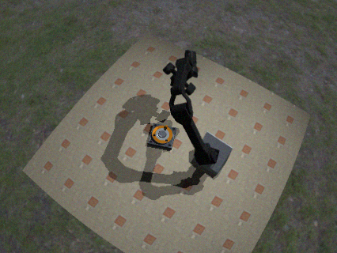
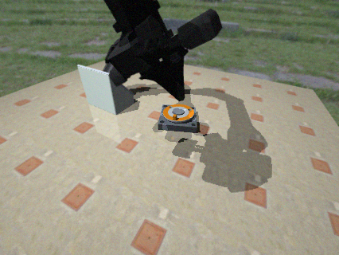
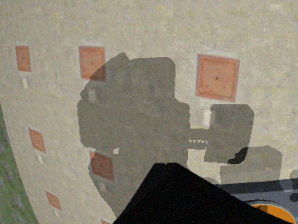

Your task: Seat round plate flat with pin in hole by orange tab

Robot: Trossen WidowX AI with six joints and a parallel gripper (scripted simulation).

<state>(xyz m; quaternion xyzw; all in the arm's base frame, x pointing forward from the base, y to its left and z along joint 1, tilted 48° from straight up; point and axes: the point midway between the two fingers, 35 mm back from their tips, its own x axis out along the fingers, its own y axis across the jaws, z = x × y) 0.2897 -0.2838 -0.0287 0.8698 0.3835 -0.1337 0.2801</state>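
The round plate lies 17 cm to the left of my gripper tip, 15 cm below it and 5 cm behind it. Also, from my gripper tip: dark grey square base: 20 cm to the left, 17 cm below, 6 cm behind.
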